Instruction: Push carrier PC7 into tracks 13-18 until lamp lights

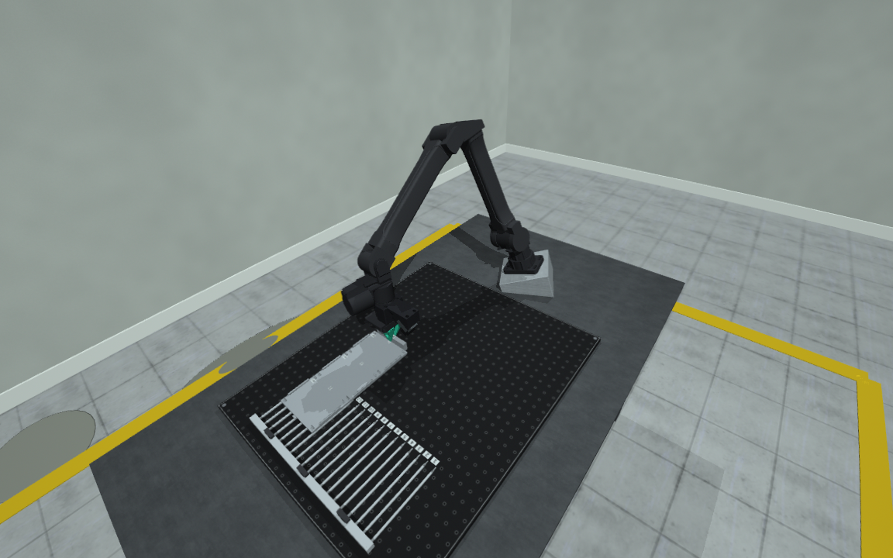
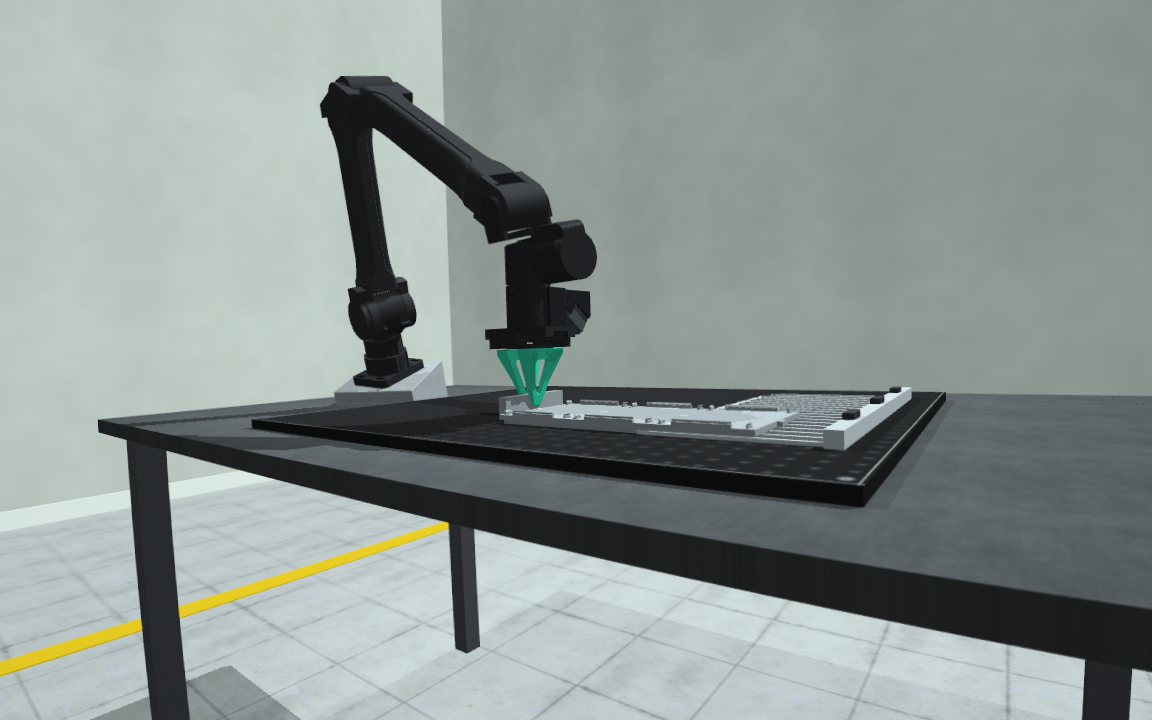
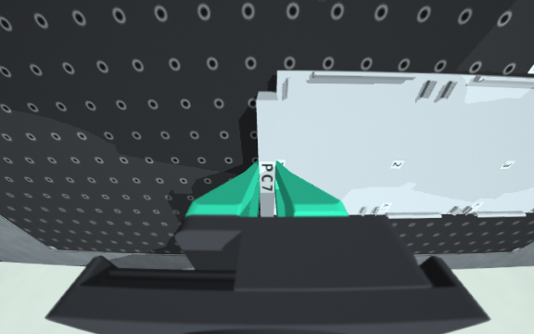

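My hand is 160 mm short of the carrier PC7, 30 mm to the left of it and 10 mm above it.
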